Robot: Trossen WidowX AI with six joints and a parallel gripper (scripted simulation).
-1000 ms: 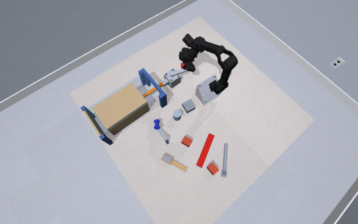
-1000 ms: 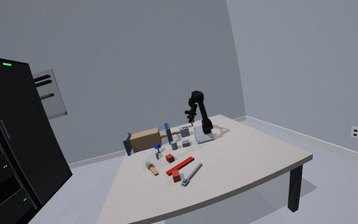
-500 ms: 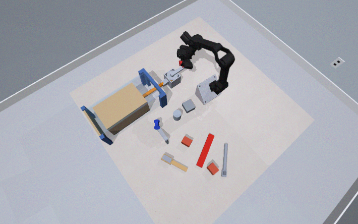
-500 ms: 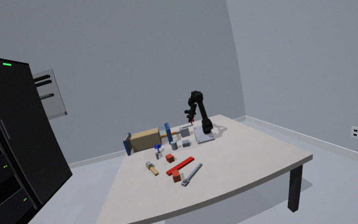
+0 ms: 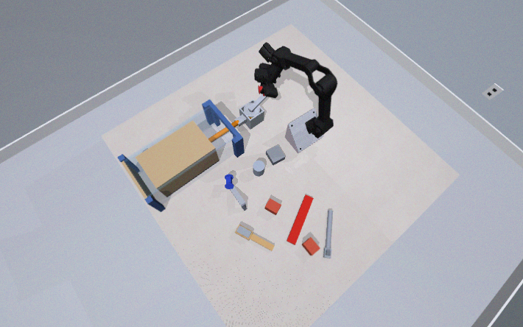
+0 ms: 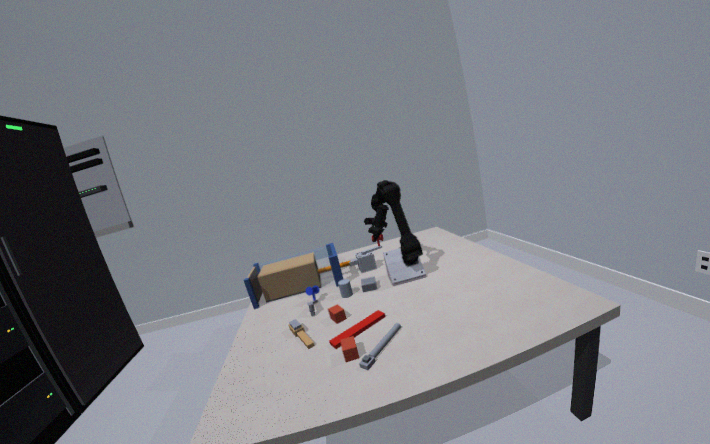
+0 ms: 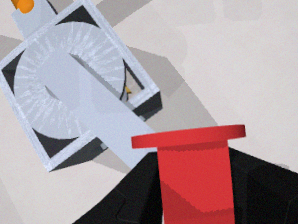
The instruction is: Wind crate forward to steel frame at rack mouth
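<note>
Right now my gripper tip is 2 cm short of the red-knobbed handle, 2 cm to the right of it and 3 cm above it. Also, from my gripper tip: red knob 2 cm behind, 1 cm to the left; blue frame 24 cm ahead, 5 cm to the left, 3 cm below; grey winch 7 cm ahead, 3 cm to the left, 10 cm below.
</note>
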